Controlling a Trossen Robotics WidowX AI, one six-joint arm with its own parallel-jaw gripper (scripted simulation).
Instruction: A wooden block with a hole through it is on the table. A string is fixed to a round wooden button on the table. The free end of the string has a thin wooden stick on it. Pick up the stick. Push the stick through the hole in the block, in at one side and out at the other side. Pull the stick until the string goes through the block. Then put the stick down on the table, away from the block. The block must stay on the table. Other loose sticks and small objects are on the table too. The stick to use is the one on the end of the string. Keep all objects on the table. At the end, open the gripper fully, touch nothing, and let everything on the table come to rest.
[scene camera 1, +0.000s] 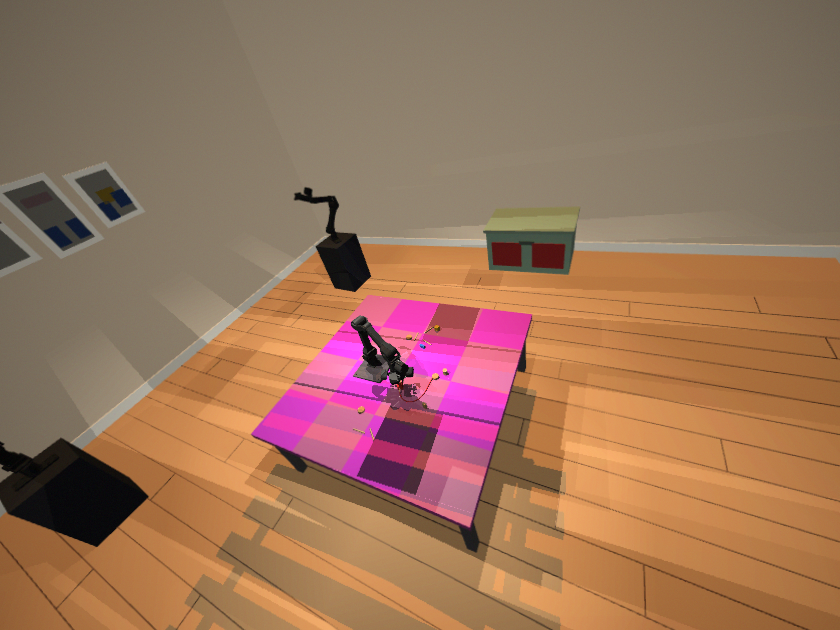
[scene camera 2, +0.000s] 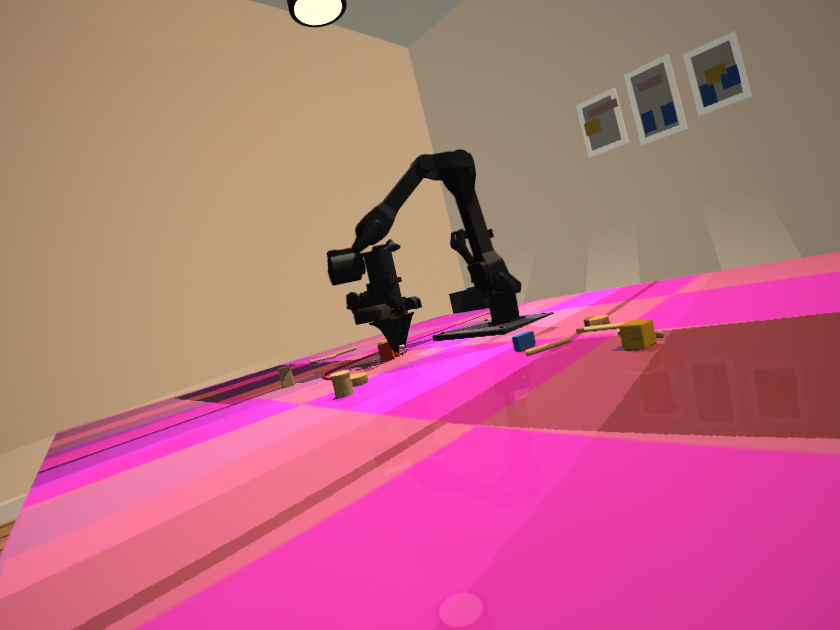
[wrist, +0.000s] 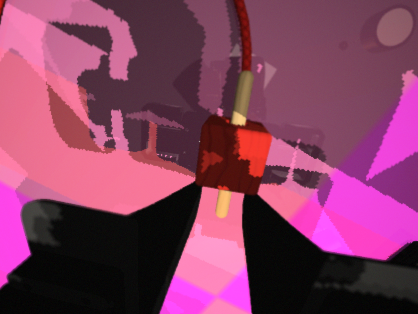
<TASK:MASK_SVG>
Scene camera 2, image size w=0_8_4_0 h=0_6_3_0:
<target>my gripper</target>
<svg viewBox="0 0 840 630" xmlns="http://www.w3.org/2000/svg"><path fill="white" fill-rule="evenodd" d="M389 273L369 278L369 283L366 284L367 290L359 293L359 295L355 292L348 293L346 295L346 308L352 311L355 325L369 323L369 325L377 327L383 333L393 352L398 352L400 345L405 346L402 349L406 347L408 332L414 312L408 313L408 310L421 308L422 304L417 296L402 297L398 283L402 282L401 277L397 277L396 273Z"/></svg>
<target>yellow cube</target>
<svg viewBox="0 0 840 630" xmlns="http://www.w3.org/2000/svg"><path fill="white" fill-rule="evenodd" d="M653 320L630 320L620 325L622 348L646 349L654 345L657 341Z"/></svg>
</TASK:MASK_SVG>
